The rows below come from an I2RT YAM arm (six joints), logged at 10 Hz.
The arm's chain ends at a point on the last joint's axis. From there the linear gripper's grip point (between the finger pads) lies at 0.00 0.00 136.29 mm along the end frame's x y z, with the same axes.
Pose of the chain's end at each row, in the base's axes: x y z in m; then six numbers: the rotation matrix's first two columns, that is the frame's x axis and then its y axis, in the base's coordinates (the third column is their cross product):
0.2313 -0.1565 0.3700 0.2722 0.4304 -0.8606 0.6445 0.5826 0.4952
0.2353 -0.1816 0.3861 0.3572 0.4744 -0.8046 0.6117 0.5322 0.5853
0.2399 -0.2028 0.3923 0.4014 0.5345 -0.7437 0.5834 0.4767 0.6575
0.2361 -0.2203 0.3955 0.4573 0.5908 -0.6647 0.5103 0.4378 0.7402
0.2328 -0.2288 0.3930 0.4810 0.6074 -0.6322 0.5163 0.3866 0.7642
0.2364 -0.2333 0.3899 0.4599 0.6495 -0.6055 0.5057 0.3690 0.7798
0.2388 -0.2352 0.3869 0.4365 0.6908 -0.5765 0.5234 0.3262 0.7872
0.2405 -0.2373 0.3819 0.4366 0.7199 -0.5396 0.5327 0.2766 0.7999
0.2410 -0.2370 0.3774 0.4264 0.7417 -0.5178 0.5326 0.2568 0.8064
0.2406 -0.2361 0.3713 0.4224 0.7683 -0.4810 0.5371 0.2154 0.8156
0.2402 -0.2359 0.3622 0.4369 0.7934 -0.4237 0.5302 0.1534 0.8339
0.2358 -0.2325 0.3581 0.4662 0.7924 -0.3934 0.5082 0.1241 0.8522
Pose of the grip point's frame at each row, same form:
0.3287 -0.2505 0.3538 0.2722 0.4304 -0.8606 0.6445 0.5826 0.4952
0.3315 -0.2772 0.3725 0.3572 0.4744 -0.8046 0.6117 0.5322 0.5853
0.3361 -0.2979 0.3759 0.4014 0.5345 -0.7437 0.5834 0.4767 0.6575
0.3354 -0.3127 0.3817 0.4573 0.5908 -0.6647 0.5103 0.4378 0.7402
0.3294 -0.3234 0.3756 0.4810 0.6074 -0.6322 0.5163 0.3866 0.7642
0.3359 -0.3239 0.3683 0.4599 0.6495 -0.6055 0.5057 0.3690 0.7798
0.3385 -0.3232 0.3570 0.4365 0.6908 -0.5765 0.5234 0.3262 0.7872
0.3393 -0.3241 0.3461 0.4366 0.7199 -0.5396 0.5327 0.2766 0.7999
0.3406 -0.3214 0.3385 0.4264 0.7417 -0.5178 0.5326 0.2568 0.8064
0.3401 -0.3183 0.3275 0.4224 0.7683 -0.4810 0.5371 0.2154 0.8156
0.3392 -0.3162 0.3140 0.4369 0.7934 -0.4237 0.5302 0.1534 0.8339
0.3345 -0.3139 0.3111 0.4662 0.7924 -0.3934 0.5082 0.1241 0.8522

